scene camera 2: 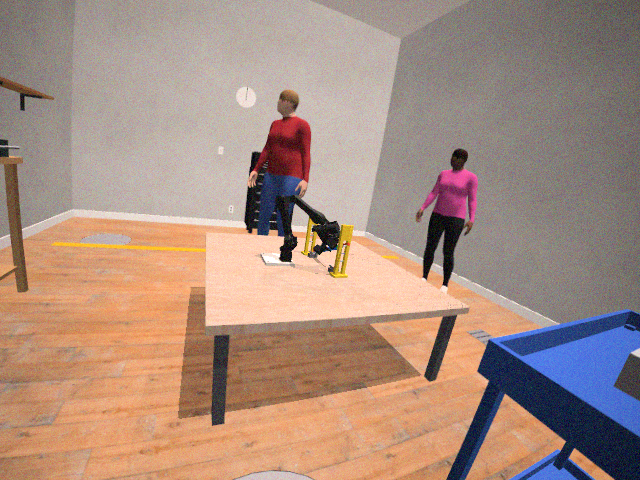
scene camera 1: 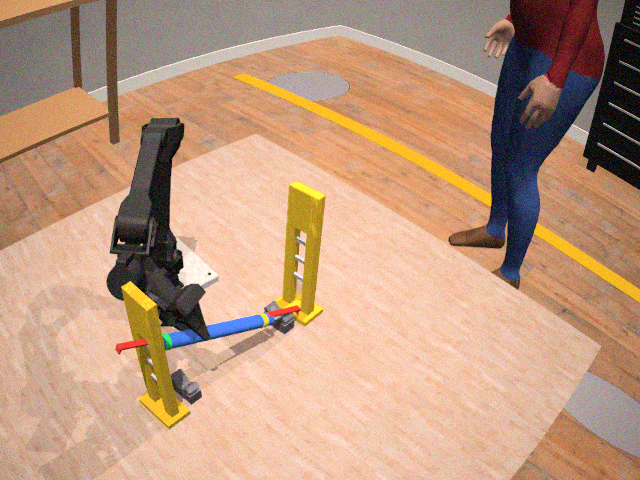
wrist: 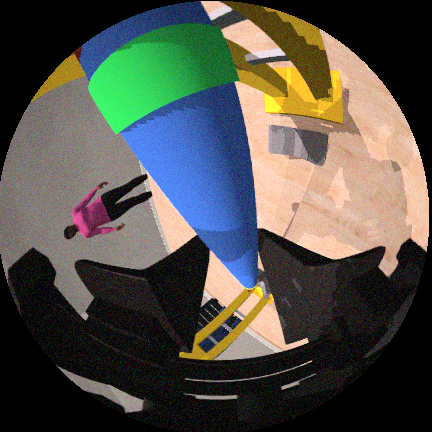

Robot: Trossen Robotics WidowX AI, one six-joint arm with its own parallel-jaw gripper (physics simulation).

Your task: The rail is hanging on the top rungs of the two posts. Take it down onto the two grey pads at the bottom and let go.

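Seen in the pictures: gripper, between the fingertips: (scene camera 2: 332,249) (scene camera 1: 204,340) (wrist: 233,234); arm's base, origin of its link: (scene camera 2: 284,260).
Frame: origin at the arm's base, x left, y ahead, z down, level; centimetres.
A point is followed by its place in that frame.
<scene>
The blue rail (scene camera 1: 235,327) @(x -4.2, y 26.2, z -8.9 cm) (wrist: 200,175), with green and yellow bands and red end hooks, slopes in scene camera 1. Its green-banded end is high, its red hook crossing the left yellow post (scene camera 1: 165,379) @(x -23.9, y 27.4, z -11.1 cm) (scene camera 2: 343,253) @(x -23.9, y 24.3, z -12.0 cm). Its yellow-banded end is low, by the foot of the right yellow post (scene camera 1: 312,253) @(x 15.4, y 28.2, z -15.9 cm) and overlapping the far grey pad (scene camera 1: 285,324) @(x 9.2, y 27.5, z -0.7 cm) in view; whether they touch is unclear. The near grey pad (scene camera 1: 187,387) @(x -18.0, y 25.7, z -2.0 cm) (wrist: 297,145) @(x -17.0, y 24.1, z -0.7 cm) lies beside the left post's foot, below the rail. My gripper (scene camera 1: 201,334) @(x -11.5, y 25.2, z -10.3 cm) (wrist: 233,234) @(x -11.5, y 25.2, z -10.3 cm) is shut on the rail's blue middle, a finger on each side.
The white base plate (scene camera 1: 199,271) @(x 9.0, y 2.3, z -0.1 cm) (scene camera 2: 273,260) @(x -0.6, y -7.6, z -0.2 cm) of the arm is on the wooden table (scene camera 1: 413,361) @(x 19.6, y 52.8, z 1.7 cm) (scene camera 2: 268,299) @(x -43.8, y -25.7, z 1.7 cm). Two people (scene camera 2: 289,149) (scene camera 2: 454,196) stand beyond the table. A blue cart (scene camera 2: 558,341) stands at the lower right of scene camera 2.
</scene>
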